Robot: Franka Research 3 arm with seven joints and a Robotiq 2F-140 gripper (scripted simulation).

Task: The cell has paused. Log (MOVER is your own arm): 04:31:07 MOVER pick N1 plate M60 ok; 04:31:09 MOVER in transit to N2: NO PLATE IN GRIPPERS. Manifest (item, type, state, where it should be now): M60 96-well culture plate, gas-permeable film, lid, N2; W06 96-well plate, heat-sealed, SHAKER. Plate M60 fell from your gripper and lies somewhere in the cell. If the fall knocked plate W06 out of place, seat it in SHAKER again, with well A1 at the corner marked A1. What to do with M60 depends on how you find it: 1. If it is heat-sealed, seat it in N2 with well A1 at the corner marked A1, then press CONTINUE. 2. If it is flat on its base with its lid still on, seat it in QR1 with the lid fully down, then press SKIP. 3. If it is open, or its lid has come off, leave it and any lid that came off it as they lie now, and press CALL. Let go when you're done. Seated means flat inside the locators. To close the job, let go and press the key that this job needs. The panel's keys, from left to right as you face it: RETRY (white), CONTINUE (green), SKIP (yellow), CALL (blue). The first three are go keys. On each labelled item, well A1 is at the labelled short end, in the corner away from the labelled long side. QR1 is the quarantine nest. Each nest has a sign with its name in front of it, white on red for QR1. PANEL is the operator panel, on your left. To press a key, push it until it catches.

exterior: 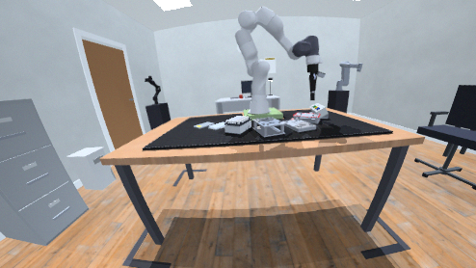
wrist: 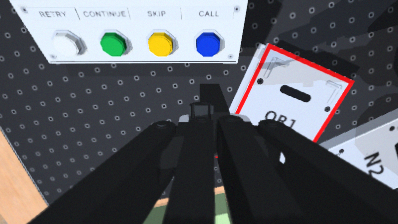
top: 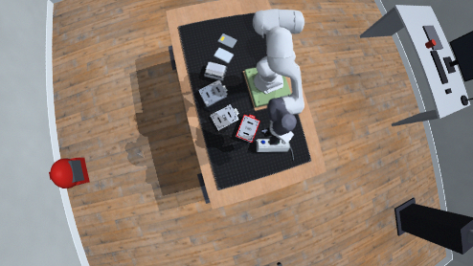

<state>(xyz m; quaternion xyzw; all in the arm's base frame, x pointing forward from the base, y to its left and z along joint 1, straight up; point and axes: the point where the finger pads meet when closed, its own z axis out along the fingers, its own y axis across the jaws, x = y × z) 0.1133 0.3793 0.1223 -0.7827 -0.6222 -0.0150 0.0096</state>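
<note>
Right now the blue call key is 90 mm below my hand, 40 mm to the left of it and 10 mm ahead of it. The rest, counted from my hand: yellow skip key (90 mm below, 50 mm to the left, 40 mm behind); QR1 nest (120 mm below, 80 mm ahead, 70 mm to the right); green continue key (90 mm below, 90 mm behind, 70 mm to the left).
</note>
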